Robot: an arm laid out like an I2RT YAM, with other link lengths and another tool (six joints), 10 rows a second.
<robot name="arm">
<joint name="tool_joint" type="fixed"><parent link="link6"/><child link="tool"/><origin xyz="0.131 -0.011 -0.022" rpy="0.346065 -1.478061 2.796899"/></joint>
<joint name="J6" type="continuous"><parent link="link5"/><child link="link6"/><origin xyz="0.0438 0 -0.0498"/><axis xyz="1 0 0"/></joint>
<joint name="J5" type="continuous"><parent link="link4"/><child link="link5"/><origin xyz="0.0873 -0.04 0.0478"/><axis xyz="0 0 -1"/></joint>
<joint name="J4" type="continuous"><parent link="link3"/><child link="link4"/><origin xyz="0.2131 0.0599 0.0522"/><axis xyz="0 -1 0"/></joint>
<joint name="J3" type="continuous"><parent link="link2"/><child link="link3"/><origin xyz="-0.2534 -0.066 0"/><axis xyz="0 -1 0"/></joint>
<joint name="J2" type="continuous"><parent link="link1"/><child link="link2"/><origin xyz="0.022 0.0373 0.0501"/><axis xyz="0 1 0"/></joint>
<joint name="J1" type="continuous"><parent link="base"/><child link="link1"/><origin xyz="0 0 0.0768"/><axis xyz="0 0 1"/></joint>
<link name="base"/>
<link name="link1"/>
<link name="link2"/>
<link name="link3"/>
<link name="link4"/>
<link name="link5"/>
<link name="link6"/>
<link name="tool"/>
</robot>
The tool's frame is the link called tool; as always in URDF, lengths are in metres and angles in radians. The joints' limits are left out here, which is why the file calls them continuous.
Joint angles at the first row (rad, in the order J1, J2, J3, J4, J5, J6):
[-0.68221 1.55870 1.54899 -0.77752 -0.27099 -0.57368]
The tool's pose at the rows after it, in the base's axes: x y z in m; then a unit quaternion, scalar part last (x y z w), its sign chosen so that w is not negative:
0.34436 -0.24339 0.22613 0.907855 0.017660 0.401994 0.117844
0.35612 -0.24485 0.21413 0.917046 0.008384 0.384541 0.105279
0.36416 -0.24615 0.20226 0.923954 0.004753 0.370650 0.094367
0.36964 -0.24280 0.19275 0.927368 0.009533 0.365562 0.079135
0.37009 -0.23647 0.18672 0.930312 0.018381 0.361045 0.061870
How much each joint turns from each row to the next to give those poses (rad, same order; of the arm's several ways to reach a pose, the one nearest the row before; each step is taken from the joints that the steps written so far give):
[0.03804 0.08118 0.07204 -0.02254 0.03295 0.02821]
[0.02029 0.07578 0.06477 -0.03193 0.01837 0.02647]
[0.01027 0.05811 0.04180 -0.01999 0.00580 0.01049]
[0.00612 0.03049 0.01037 -0.00545 -0.01842 -0.00225]
[0.00207 0.01117 0.00196 -0.01883 -0.02704 -0.01304]

